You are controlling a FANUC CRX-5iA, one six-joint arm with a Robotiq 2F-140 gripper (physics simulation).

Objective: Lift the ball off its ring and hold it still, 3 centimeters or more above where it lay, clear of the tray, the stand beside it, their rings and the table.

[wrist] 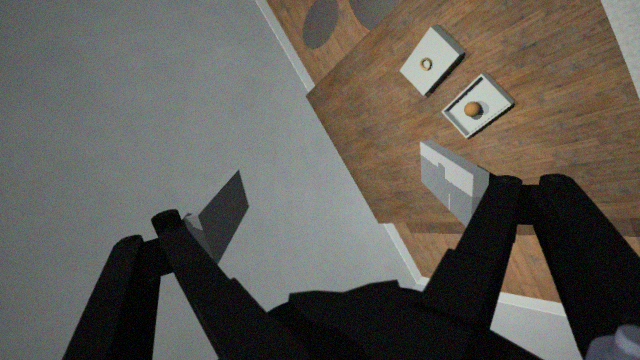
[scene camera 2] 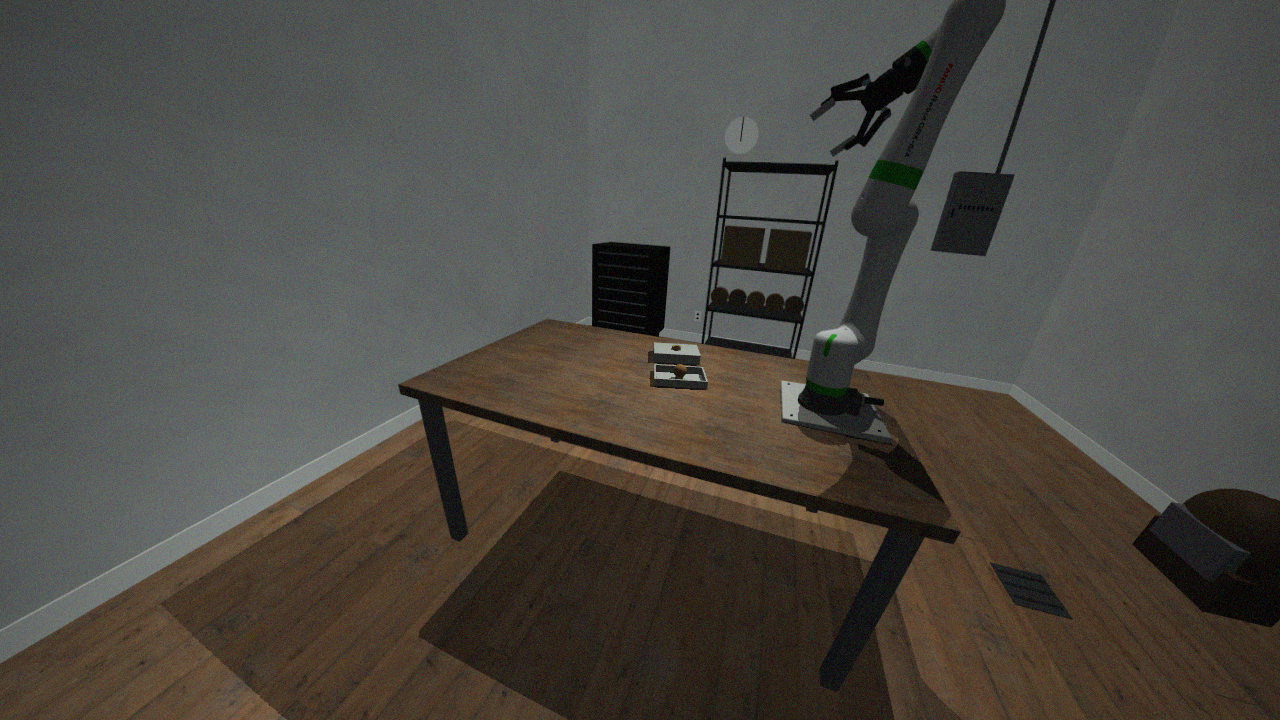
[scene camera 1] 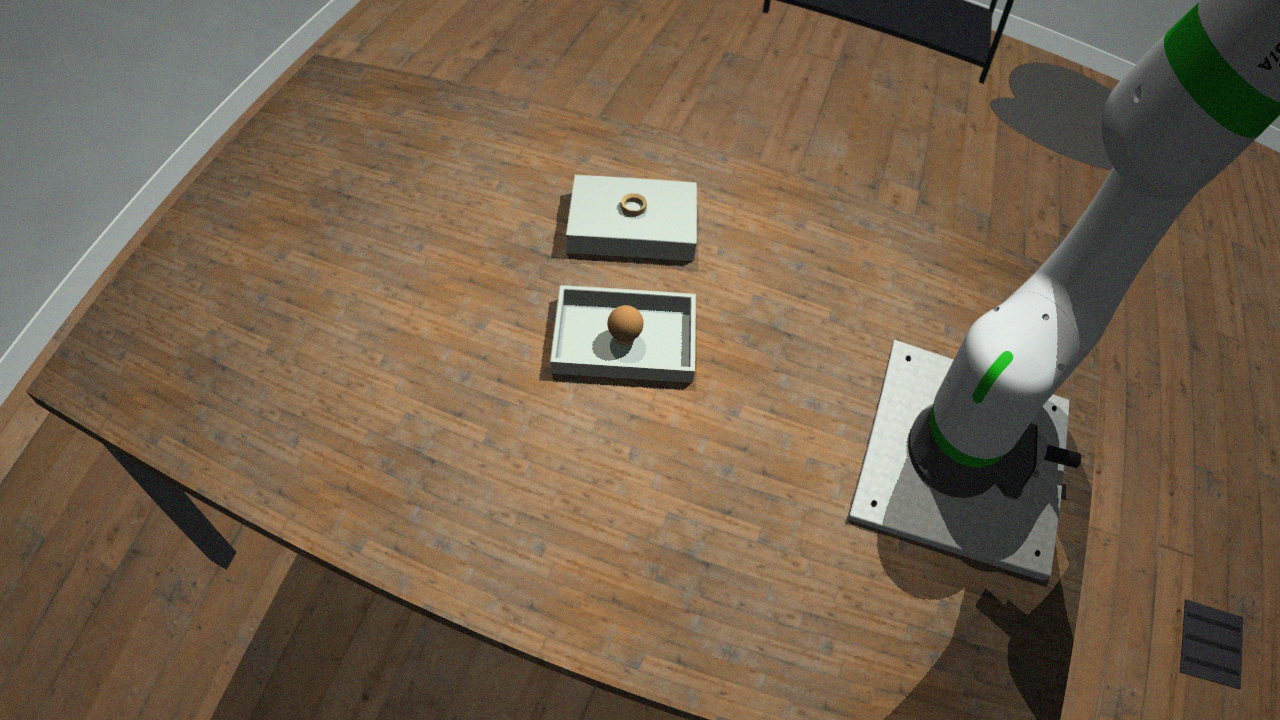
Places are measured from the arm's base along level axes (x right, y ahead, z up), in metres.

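Pixels of known places: gripper, fingertip midpoint: (wrist: 331, 175) (scene camera 2: 821, 135); arm's base, link origin: (scene camera 2: 821, 404) (scene camera 1: 956, 450).
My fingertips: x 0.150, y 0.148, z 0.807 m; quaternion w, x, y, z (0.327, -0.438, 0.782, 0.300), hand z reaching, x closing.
Note:
For each thing: its top centre in the pictures, then the offset to it from my fingertips. "pt": a spot on its surface instead. Level surfaces: height alone.
- orange-brown ball, top centre: (scene camera 1: 626, 312) (scene camera 2: 680, 364) (wrist: 468, 111) dz -0.761, dx -0.105, dy +0.341 m
- pale open tray, top centre: (scene camera 1: 625, 326) (scene camera 2: 679, 372) (wrist: 473, 108) dz -0.793, dx -0.105, dy +0.341 m
- small tan ring, surface spot: (scene camera 1: 622, 209) (wrist: 425, 69) pt dz -0.777, dx +0.091, dy +0.406 m
- wooden table, surface height: dz -0.821 m
An orange-brown ball (scene camera 1: 625, 322) (scene camera 2: 680, 368) (wrist: 472, 109) sits near the middle of the pale open tray (scene camera 1: 622, 375) (scene camera 2: 680, 385) (wrist: 500, 115); its own ring is hidden beneath it. Behind the tray is the pale box-shaped stand (scene camera 1: 595, 223) (scene camera 2: 687, 357) (wrist: 440, 45), with a small tan ring (scene camera 1: 622, 209) (wrist: 421, 64) on top. My gripper (scene camera 2: 825, 132) (wrist: 331, 175) is open and empty, with its fingers wide apart. It hangs high above the table, up and far from the ball, as scene camera 2 shows. The gripper does not show in scene camera 1.
The wooden table (scene camera 1: 375, 358) (scene camera 2: 554, 394) bears the tray, the stand and the arm's white base plate (scene camera 1: 881, 429) (scene camera 2: 792, 411) at its right end. Behind the table stand a dark drawer cabinet (scene camera 2: 630, 286) and a shelf rack (scene camera 2: 780, 167). A grey box (scene camera 2: 973, 214) hangs at the right.

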